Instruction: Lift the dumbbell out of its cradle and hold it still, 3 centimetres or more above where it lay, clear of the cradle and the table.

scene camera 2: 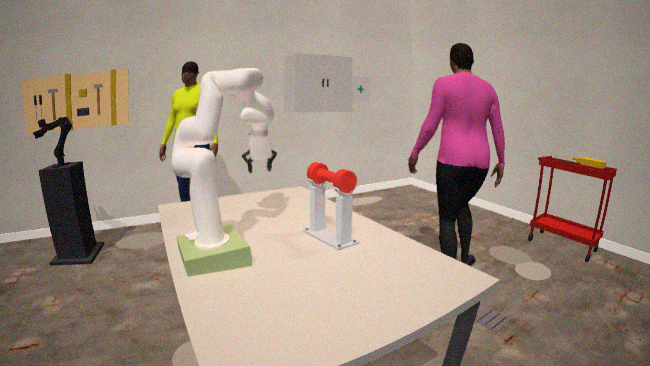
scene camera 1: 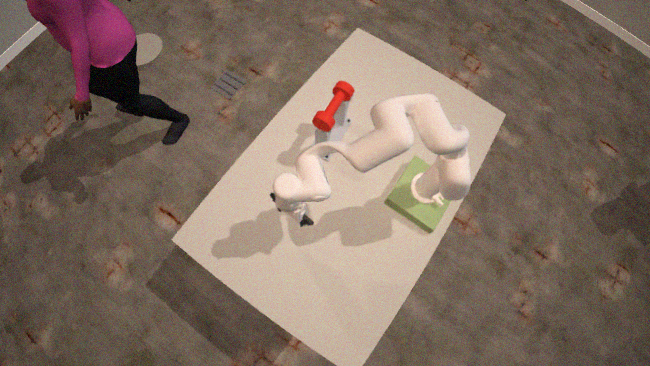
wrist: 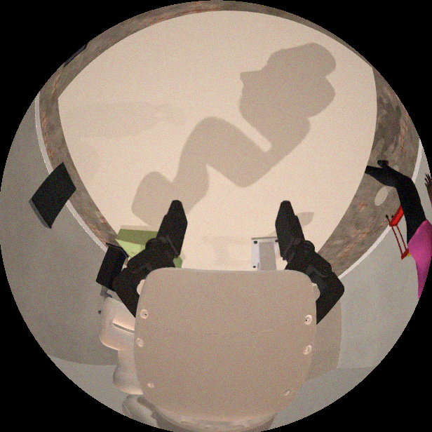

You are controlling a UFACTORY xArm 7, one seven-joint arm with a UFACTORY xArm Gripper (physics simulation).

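Places are measured from the arm's base along level axes (x up, y left, z back), in centimetres.
Pixels of known places: gripper, fingertip midpoint: (scene camera 2: pixel 259 171); arm's base, link origin: (scene camera 2: pixel 212 241) (scene camera 1: pixel 425 188).
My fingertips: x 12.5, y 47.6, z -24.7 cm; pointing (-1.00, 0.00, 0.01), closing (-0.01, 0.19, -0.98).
Ahead of a thing's pixels: the offset from my fingertips to its top centre. Level surfaces: height alone.
The red dumbbell {dx +8.4, dy -38.7, dz -20.1 cm} (scene camera 1: pixel 334 107) (scene camera 2: pixel 331 176) lies level across the two uprights of the light grey cradle {dx +3.0, dy -38.7, dz -20.1 cm} (scene camera 1: pixel 338 131) (scene camera 2: pixel 344 220), which stands on the table {dx -18.8 cm} (scene camera 1: pixel 325 290) (scene camera 2: pixel 320 300). In the wrist view, part of the cradle (wrist: pixel 267 255) shows beside the right finger, low in the picture; the dumbbell does not show there. My gripper (scene camera 1: pixel 291 212) (scene camera 2: pixel 260 170) (wrist: pixel 230 211) is open and empty and points down. It hangs above the table, well apart from the dumbbell and to its left in scene camera 2, with its fingertips near the dumbbell's height in that picture.
The arm stands on a green base block (scene camera 1: pixel 420 210) (scene camera 2: pixel 215 257) (wrist: pixel 135 240) on the table. A person in pink (scene camera 1: pixel 107 35) (scene camera 2: pixel 465 120) stands off the table on the cradle's side. A red cart (scene camera 2: pixel 575 170) and a black pedestal (scene camera 2: pixel 62 215) stand on the floor.
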